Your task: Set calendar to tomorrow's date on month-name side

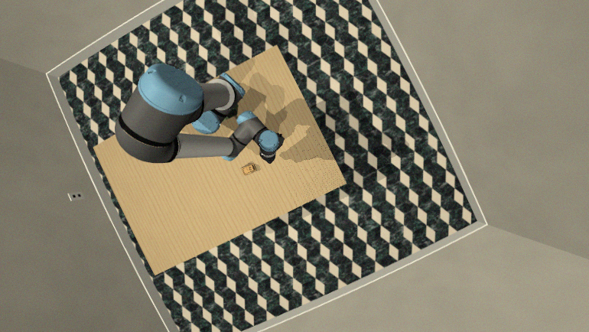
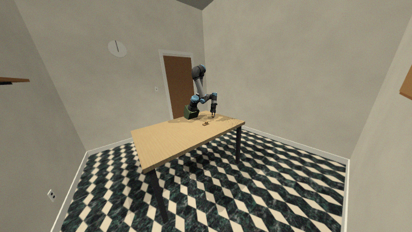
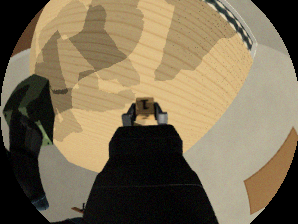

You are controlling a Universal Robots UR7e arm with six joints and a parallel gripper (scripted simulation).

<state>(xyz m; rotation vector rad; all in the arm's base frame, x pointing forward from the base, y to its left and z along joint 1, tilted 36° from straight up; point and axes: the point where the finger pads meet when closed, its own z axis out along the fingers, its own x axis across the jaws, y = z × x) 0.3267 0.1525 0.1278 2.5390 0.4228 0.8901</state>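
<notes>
Right now my hand is 1 cm above the wooden cube. Also, from my hand: wooden tray 16 cm to the right, 9 cm below, 1 cm ahead.
</notes>
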